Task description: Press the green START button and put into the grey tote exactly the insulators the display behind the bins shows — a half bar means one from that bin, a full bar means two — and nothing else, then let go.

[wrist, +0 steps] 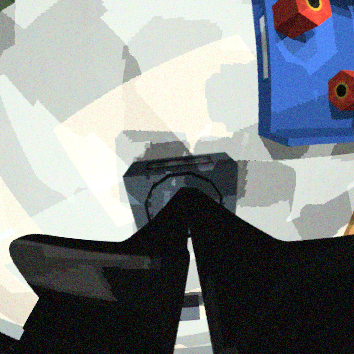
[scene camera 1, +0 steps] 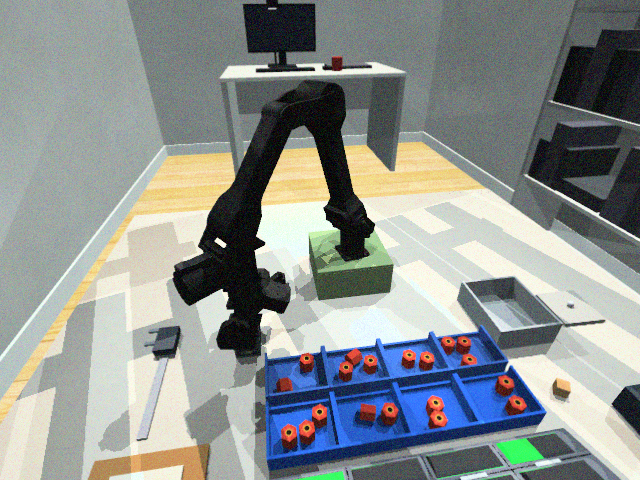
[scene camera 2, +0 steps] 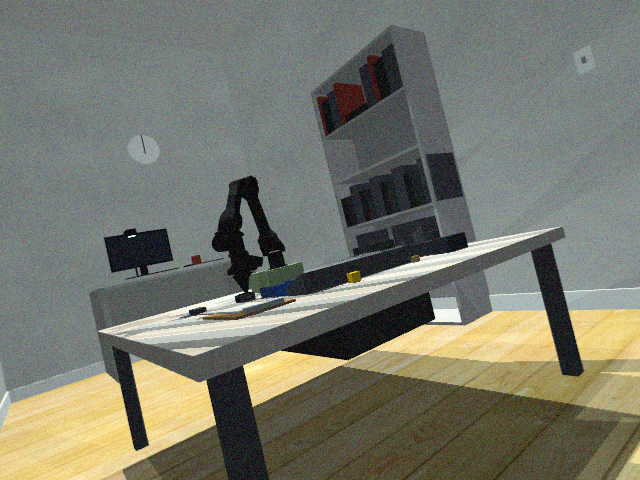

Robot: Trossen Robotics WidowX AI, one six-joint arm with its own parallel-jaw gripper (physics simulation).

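My gripper is shut and empty, pointing down, with its tips over the START button's cap. The button's dark housing is left of the bins; the fingers hide much of the cap, and no green shows on it. The blue bins form two rows, each holding two or three red insulators. The display shows a green half bar at right and another green patch cut off by the view's lower edge. The grey tote looks empty.
A lid with a knob lies beside the tote. An orange-brown block lies right of the bins. A caliper and a wooden frame are at left. A yellow cube stands by the display. The arm's green base stands behind.
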